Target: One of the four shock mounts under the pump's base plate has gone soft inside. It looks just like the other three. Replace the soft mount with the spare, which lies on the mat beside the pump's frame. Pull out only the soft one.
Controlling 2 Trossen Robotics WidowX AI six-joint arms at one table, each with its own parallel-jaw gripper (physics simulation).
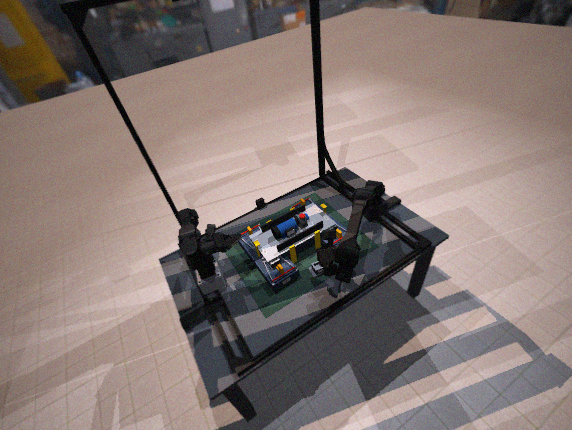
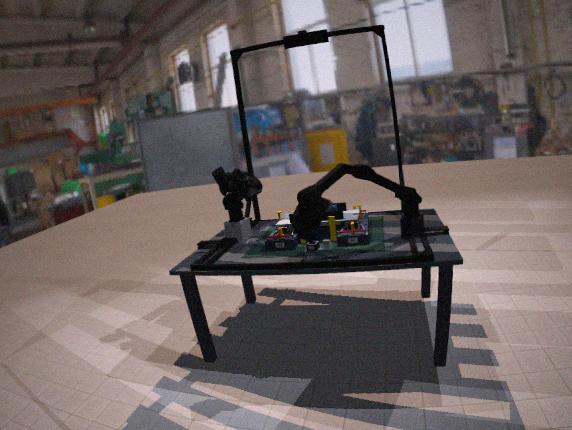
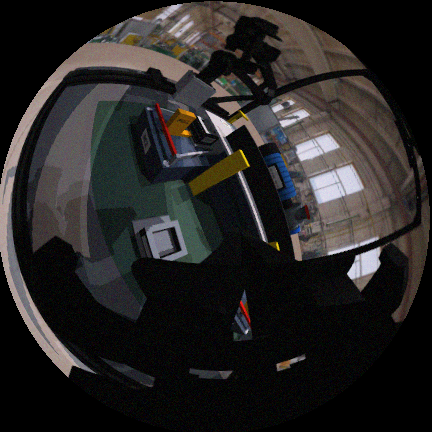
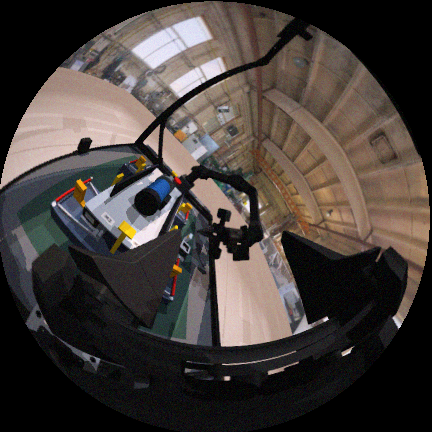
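Note:
The pump, with a blue motor (image 1: 285, 226) (image 4: 155, 195) (image 3: 282, 177), sits on a grey base plate (image 1: 271, 249) (image 4: 109, 205) over a dark frame on the green mat (image 1: 271, 299) (image 2: 378, 239) (image 3: 116, 169). A dark mount block with a red bar and an orange tab (image 3: 180, 119) sits at each corner; the near one (image 1: 282, 273) (image 3: 157, 149) shows best. The spare mount (image 1: 317, 268) (image 2: 312, 245) (image 3: 158, 241), a grey square block, lies on the mat beside the frame. My left gripper (image 1: 332, 245) (image 2: 309, 235) (image 3: 236, 232) is shut and empty, low at the plate's right corner, just behind the spare. My right gripper (image 1: 228, 241) (image 4: 233, 235) is open and empty, held up left of the pump.
Yellow posts (image 1: 293, 253) (image 3: 219, 172) stand along the plate's near side. A tall black gantry (image 1: 317, 85) (image 2: 242, 107) spans the table. Black rails (image 1: 404, 230) run along the table's edges. A grey block (image 2: 238, 228) sits at the right arm's base.

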